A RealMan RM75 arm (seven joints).
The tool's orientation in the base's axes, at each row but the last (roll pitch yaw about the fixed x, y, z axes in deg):
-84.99, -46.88, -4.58
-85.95, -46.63, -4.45
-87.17, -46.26, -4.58
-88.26, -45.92, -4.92
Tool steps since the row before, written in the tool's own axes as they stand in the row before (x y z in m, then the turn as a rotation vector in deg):
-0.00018, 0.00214, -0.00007, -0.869, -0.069, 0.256
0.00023, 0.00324, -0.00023, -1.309, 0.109, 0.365
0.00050, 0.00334, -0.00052, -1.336, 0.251, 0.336
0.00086, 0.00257, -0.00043, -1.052, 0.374, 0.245
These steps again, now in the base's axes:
0.00144, 0.00000, -0.00159, -0.638, 0.301, -0.572
0.00251, -0.00020, -0.00206, -0.807, 0.436, -1.009
0.00274, -0.00057, -0.00196, -0.724, 0.407, -1.127
0.00241, -0.00056, -0.00118, -0.445, 0.295, -1.011

